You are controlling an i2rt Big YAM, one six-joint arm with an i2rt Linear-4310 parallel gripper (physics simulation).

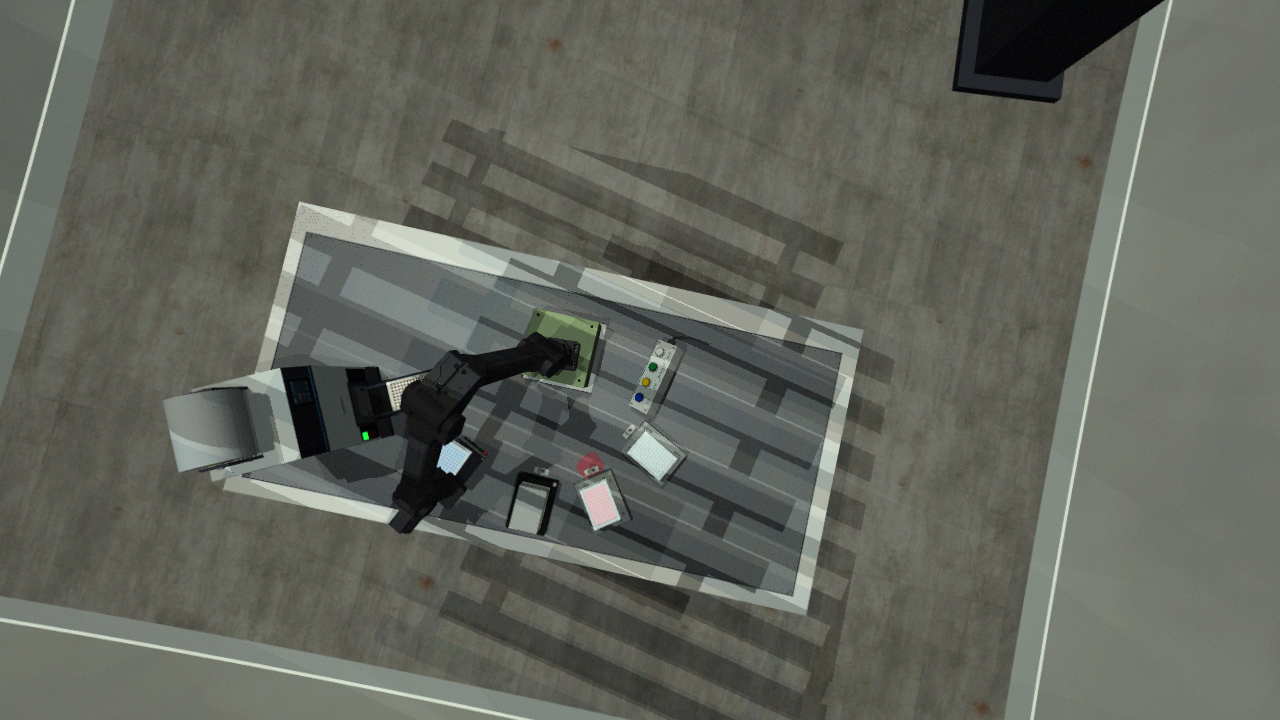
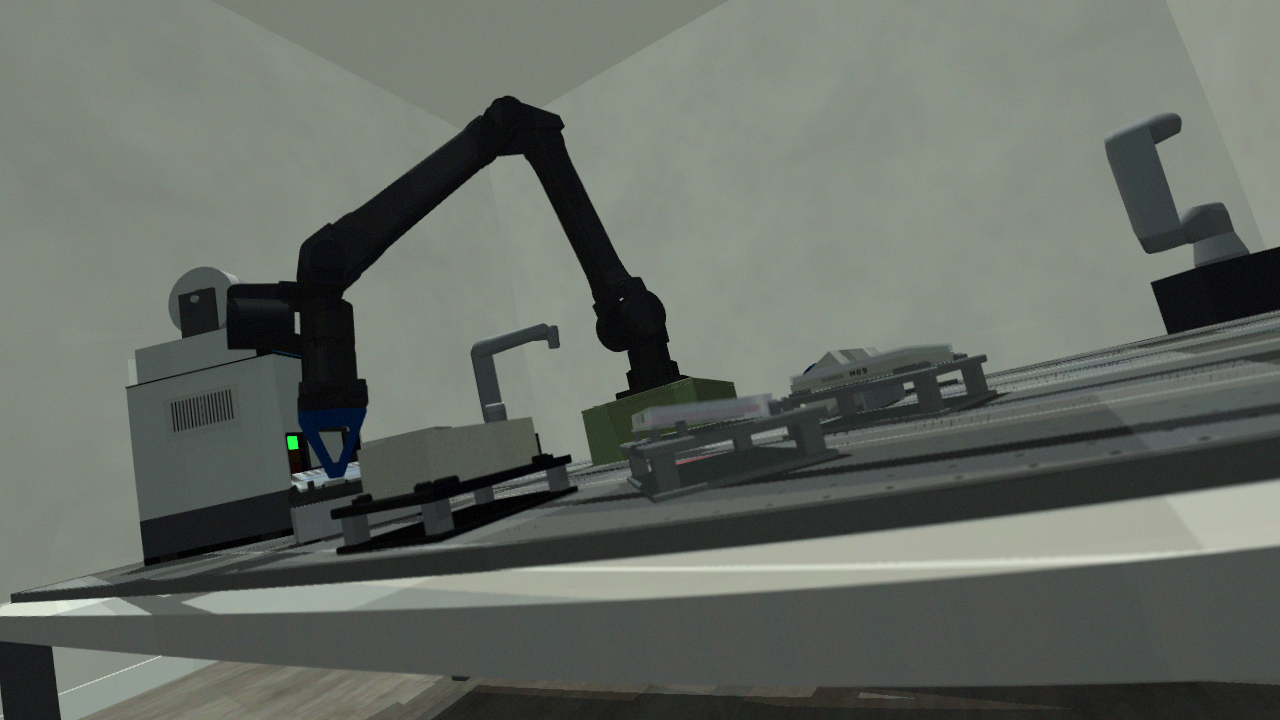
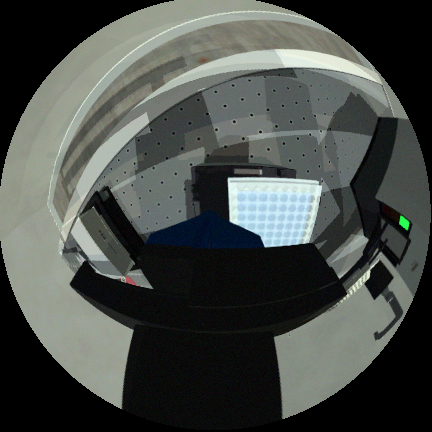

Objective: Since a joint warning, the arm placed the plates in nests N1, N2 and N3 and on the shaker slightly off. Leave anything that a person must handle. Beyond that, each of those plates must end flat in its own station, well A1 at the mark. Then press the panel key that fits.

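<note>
A pale blue well plate (image 1: 453,457) (image 3: 273,213) lies at the table's left front, on a dark station beside the instrument. My gripper (image 2: 333,465) (image 3: 209,216) has blue fingers that are shut on nothing. It points down just at that plate's left edge. A grey lidded plate (image 1: 530,502) (image 2: 439,452) (image 3: 105,238) sits in a dark nest. A pink plate (image 1: 597,503) lies beside a red tag (image 1: 587,463). A white plate (image 1: 653,452) (image 2: 867,357) looks tilted on its nest. The key panel (image 1: 653,376) carries green, yellow and blue keys.
The arm's green base block (image 1: 582,345) (image 2: 662,412) stands mid-table. A grey instrument (image 1: 267,416) (image 2: 206,429) with a green light (image 3: 404,222) stands at the left edge. A second grey arm on a dark stand (image 2: 1199,232) is off the table.
</note>
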